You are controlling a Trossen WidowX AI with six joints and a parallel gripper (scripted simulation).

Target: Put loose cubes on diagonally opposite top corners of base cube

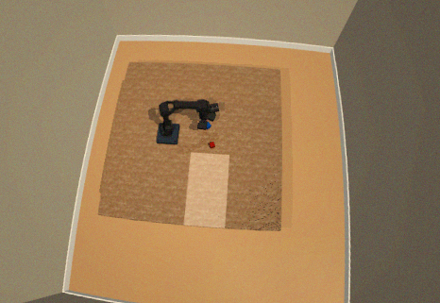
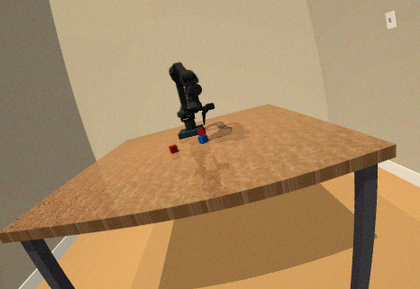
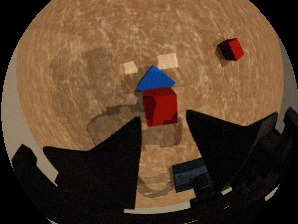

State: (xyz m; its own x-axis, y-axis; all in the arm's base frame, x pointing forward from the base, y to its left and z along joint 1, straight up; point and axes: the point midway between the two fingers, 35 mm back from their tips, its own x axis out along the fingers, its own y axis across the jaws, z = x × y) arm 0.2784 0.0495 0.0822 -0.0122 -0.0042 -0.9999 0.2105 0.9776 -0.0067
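The red cube is 5 cm ahead of my gripper tip, 16 cm to the right of it and 6 cm below it. From my gripper tip the other things lie so: blue cube (2 cm ahead, 6 cm below).
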